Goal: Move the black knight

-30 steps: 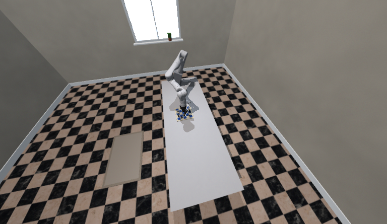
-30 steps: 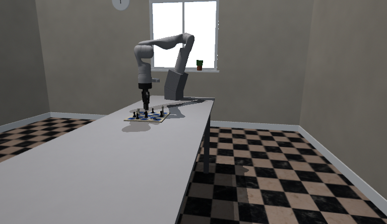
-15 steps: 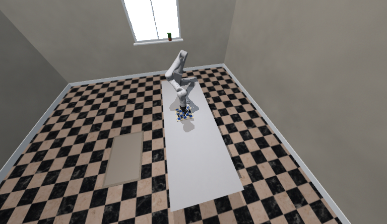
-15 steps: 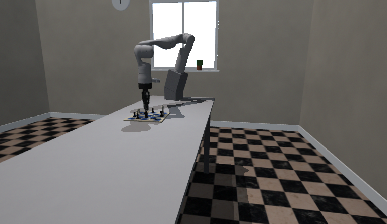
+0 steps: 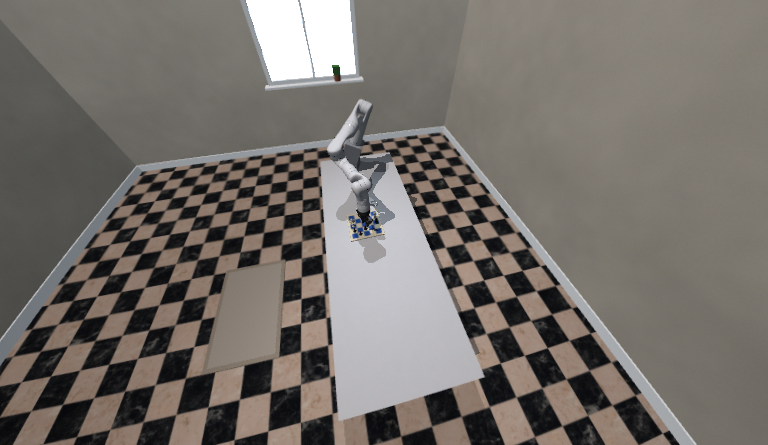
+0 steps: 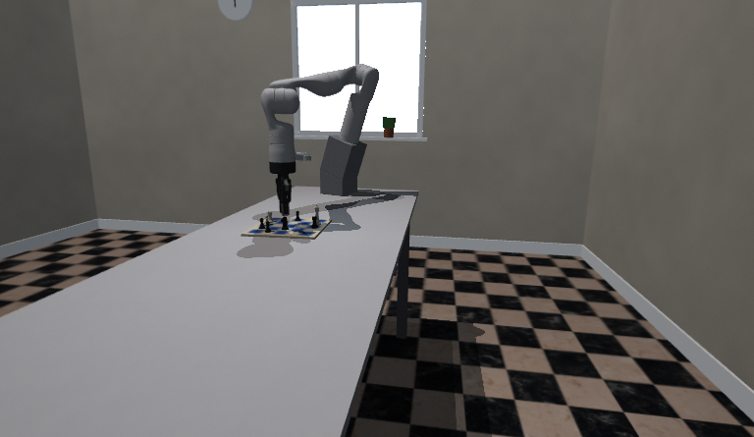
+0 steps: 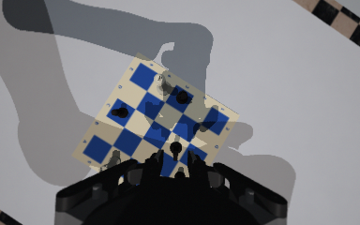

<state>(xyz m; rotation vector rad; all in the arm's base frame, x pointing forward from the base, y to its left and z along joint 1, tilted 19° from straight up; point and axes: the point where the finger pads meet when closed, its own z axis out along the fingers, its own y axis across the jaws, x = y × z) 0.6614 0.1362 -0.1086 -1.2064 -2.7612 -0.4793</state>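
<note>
The blue-and-cream chessboard is 70 mm below my hand, 40 mm behind it and 10 mm to the right of it.
</note>
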